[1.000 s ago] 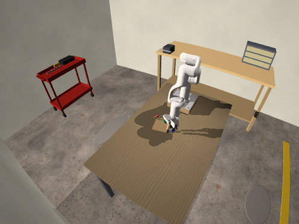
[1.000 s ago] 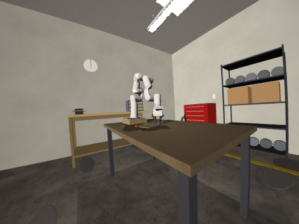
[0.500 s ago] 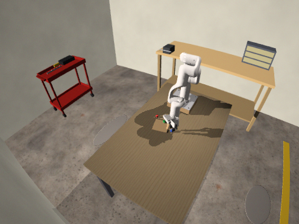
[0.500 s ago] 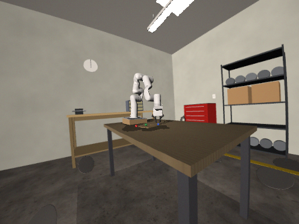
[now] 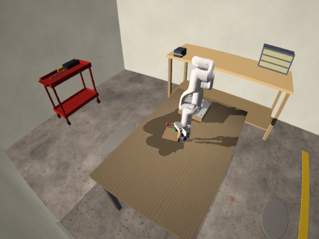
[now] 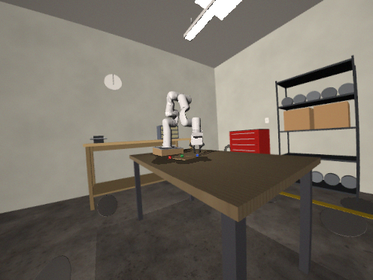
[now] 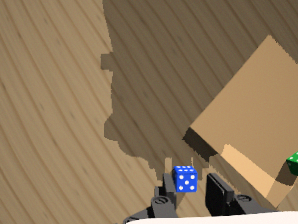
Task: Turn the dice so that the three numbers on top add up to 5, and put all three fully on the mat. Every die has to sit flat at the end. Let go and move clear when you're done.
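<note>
Now: the blue die 4 cm below my hand. Also, from my hand: tan mat 12 cm to the right, 4 cm below, 3 cm behind; then red die 20 cm to the right, 12 cm behind, 4 cm below; then green die 11 cm to the right, 8 cm behind, 3 cm below.
</note>
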